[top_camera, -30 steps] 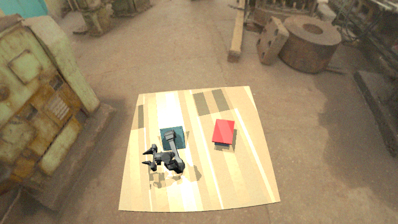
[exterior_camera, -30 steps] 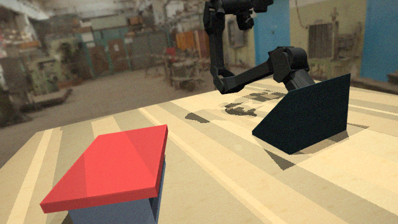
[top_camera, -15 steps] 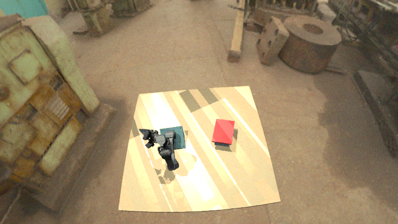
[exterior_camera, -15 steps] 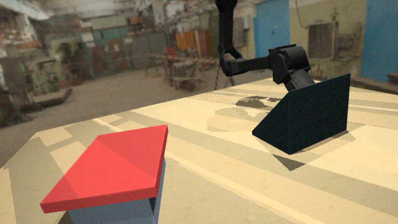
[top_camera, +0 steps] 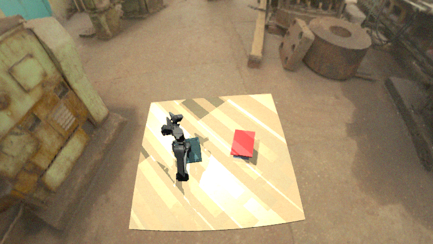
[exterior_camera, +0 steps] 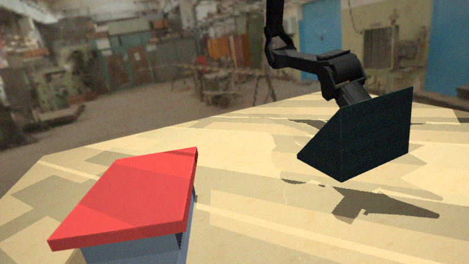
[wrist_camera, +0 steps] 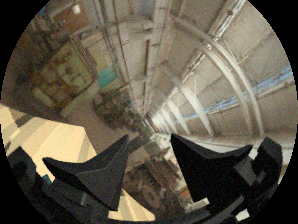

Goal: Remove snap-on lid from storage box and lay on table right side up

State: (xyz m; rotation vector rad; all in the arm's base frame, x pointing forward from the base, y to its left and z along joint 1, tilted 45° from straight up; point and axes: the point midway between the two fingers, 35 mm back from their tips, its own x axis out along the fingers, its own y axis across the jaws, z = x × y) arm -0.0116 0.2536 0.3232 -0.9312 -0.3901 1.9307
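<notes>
The red lid lies 500 mm ahead of my gripper tip, 50 mm to the right of it and 440 mm below it. Round my gripper tip: storage box: 500 mm ahead, 50 mm to the right, 480 mm below.
</notes>
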